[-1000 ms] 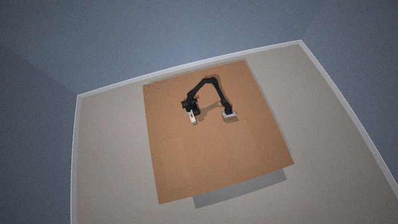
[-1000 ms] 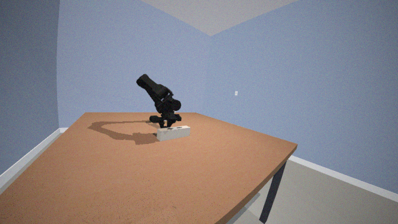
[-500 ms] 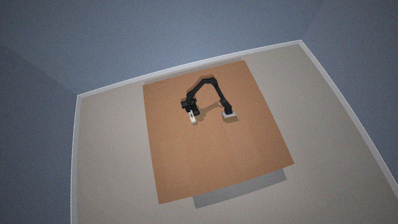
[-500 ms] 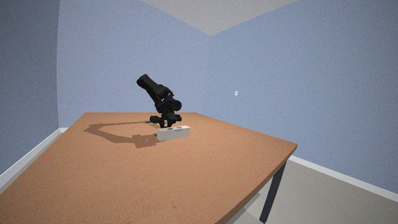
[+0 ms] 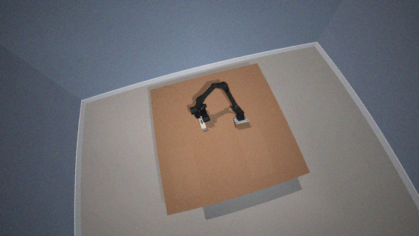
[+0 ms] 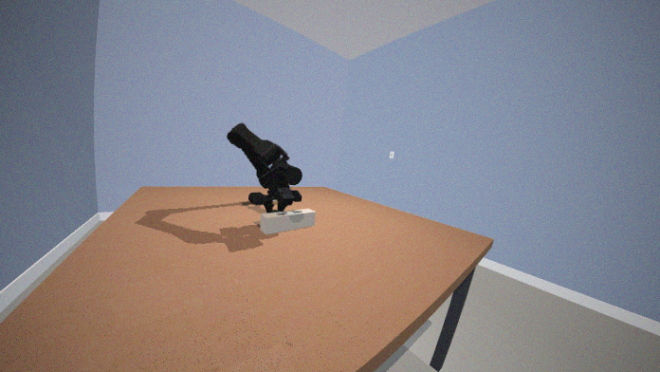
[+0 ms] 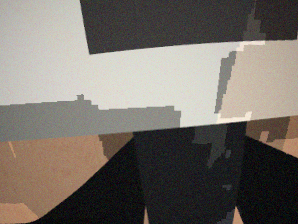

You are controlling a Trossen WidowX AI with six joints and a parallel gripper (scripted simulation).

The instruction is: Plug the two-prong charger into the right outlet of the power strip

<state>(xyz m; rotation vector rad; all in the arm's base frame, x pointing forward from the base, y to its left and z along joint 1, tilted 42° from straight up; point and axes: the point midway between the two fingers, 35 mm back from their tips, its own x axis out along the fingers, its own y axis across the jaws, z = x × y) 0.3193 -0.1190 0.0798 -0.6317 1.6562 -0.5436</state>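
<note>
Right now the black two-prong charger is 20 mm ahead of my gripper tip and 10 mm above it.
</note>
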